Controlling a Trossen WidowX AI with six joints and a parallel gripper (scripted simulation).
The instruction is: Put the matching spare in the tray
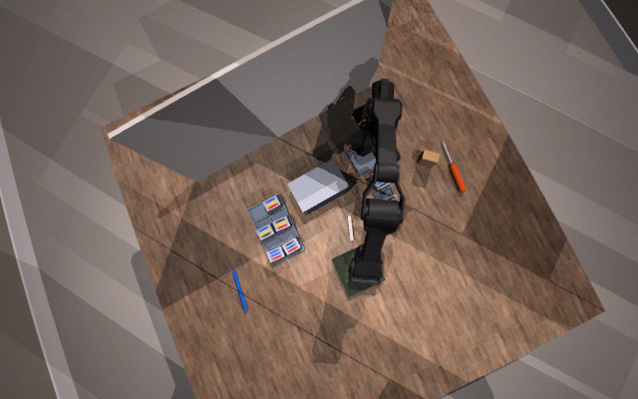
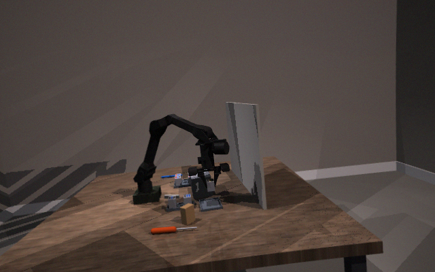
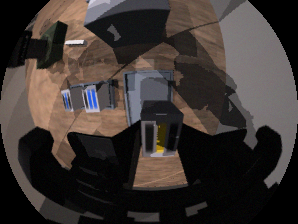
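My gripper tip is now 1 cm past the grey tray, 1 cm to the right of it and 8 cm above it. Also, from my gripper tip: grey mounted unit: 4 cm behind, 22 cm to the left, 3 cm below; tan block: 12 cm behind, 15 cm to the right, 5 cm below; upright grey board: 21 cm ahead, 22 cm to the left, 14 cm above.
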